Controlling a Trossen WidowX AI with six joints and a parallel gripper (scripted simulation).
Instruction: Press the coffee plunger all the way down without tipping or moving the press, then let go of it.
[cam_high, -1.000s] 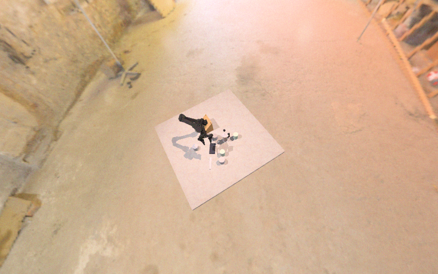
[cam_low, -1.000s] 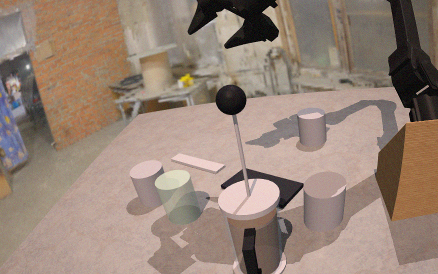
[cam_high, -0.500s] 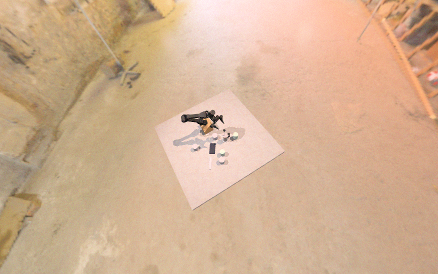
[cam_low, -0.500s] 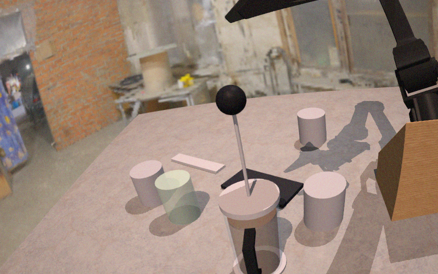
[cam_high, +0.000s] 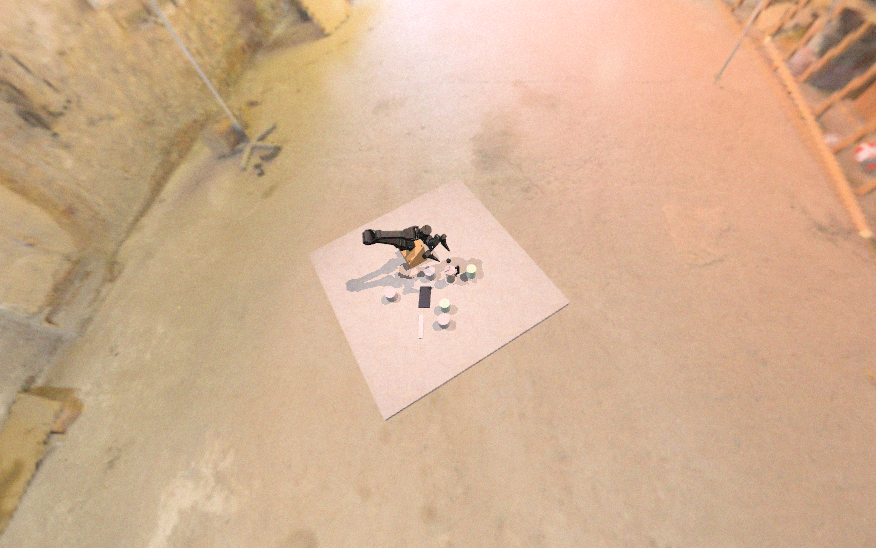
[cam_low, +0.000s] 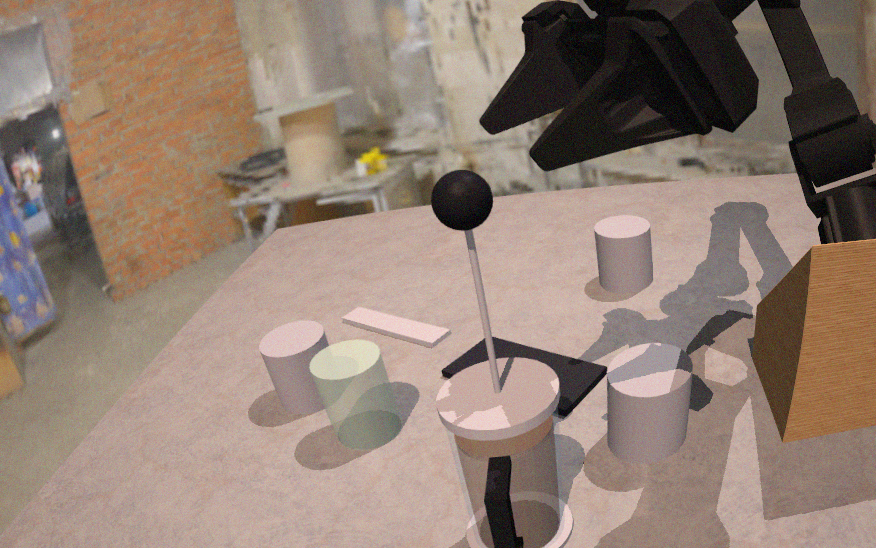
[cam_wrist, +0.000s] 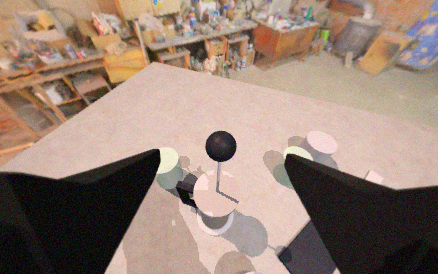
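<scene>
Now: the coffee press 2 cm ahead of my gripper tip, 3 cm to the left of it and 15 cm below it. Also, from my gripper tip: white flat bar 25 cm ahead, 28 cm to the right, 27 cm below.
</scene>
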